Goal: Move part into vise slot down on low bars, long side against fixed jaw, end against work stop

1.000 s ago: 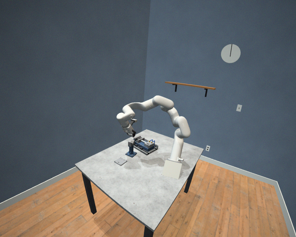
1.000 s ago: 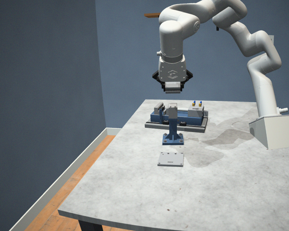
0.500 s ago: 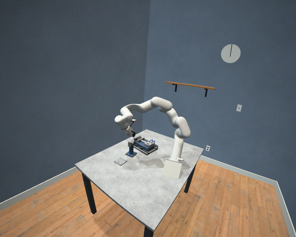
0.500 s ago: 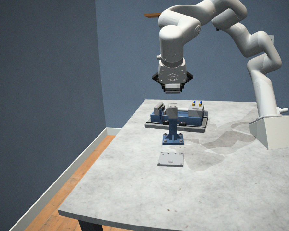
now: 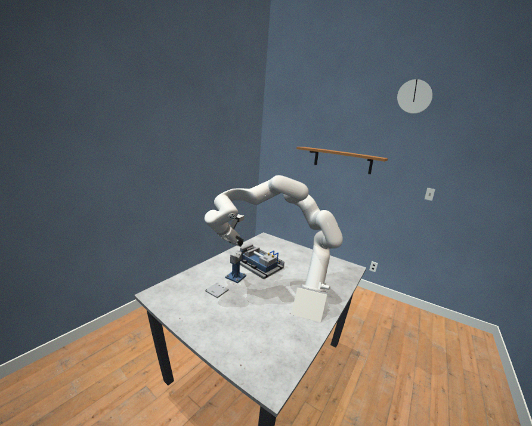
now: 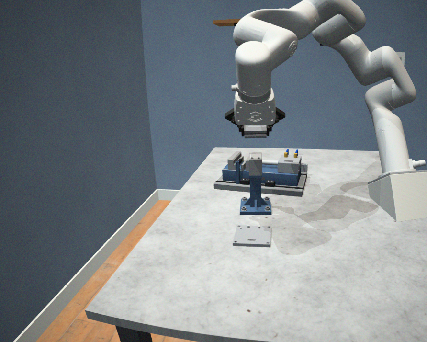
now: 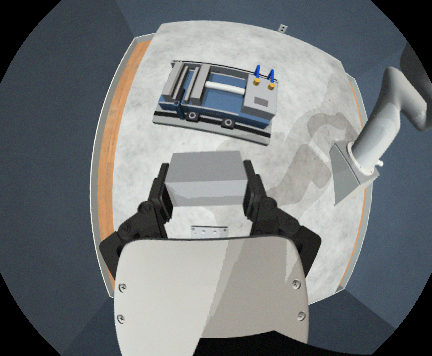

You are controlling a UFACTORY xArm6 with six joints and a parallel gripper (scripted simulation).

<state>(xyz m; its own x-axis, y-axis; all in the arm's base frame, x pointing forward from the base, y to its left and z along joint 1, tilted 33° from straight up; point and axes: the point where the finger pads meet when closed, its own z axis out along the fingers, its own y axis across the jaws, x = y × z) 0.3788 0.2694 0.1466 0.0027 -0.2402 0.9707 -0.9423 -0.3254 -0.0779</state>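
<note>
Right now the part is 10 mm below my hand. Round my hand: cylinder rod (10 mm ahead, 210 mm to the right, 160 mm below); then work stop post (100 mm ahead, 140 mm to the right, 180 mm below); then work stop (100 mm ahead, 160 mm to the right, 150 mm below).
</note>
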